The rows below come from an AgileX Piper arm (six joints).
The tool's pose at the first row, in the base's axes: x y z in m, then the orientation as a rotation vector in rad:
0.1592, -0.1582, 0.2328, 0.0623, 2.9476, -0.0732
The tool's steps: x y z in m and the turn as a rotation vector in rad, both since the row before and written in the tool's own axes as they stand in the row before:
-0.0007, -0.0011, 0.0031, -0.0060, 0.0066, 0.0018
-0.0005, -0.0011, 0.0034, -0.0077, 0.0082, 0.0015
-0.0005, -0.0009, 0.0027, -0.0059, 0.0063, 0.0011
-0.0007, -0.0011, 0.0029, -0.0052, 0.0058, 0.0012
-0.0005, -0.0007, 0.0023, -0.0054, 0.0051, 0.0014
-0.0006, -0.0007, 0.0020, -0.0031, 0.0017, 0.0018
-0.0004, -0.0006, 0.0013, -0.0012, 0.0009, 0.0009
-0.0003, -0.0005, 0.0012, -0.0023, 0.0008, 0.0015
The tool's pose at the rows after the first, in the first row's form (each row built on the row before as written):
0.1604, -0.1595, 0.2299, 0.0645, 2.9542, -0.0640
0.1615, -0.1608, 0.2267, 0.0661, 2.9624, -0.0523
0.1624, -0.1618, 0.2242, 0.0672, 2.9687, -0.0433
0.1635, -0.1630, 0.2215, 0.0686, 2.9744, -0.0353
0.1643, -0.1638, 0.2193, 0.0702, 2.9794, -0.0270
0.1652, -0.1646, 0.2174, 0.0726, 2.9810, -0.0221
0.1658, -0.1652, 0.2162, 0.0738, 2.9818, -0.0202
0.1663, -0.1657, 0.2151, 0.0758, 2.9825, -0.0166

